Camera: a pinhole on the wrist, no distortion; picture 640 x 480 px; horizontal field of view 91.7 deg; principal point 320.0 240.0 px. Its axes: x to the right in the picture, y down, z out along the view. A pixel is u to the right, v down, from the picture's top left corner.
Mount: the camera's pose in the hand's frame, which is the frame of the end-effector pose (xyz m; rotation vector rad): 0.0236 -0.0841 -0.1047 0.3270 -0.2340 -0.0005
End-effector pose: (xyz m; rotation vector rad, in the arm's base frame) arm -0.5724 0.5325 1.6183 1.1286 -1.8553 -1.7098
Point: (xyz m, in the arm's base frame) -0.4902 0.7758 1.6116
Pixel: 48.5 387.2
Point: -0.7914 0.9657 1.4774
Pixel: 293.8 337.5
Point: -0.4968 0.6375 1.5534
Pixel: 115.6 321.6
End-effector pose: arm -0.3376 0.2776 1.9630 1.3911 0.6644 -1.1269
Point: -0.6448 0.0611 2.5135
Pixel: 46.8 378.8
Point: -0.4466 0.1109 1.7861
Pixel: 572.3 273.7
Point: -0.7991 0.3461 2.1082
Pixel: 48.6 50.1
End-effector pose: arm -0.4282 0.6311 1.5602 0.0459 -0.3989 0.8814
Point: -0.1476 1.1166 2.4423
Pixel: outside the picture
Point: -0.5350 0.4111 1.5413
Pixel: outside the picture
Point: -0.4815 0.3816 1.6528
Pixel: 174.9 287.4
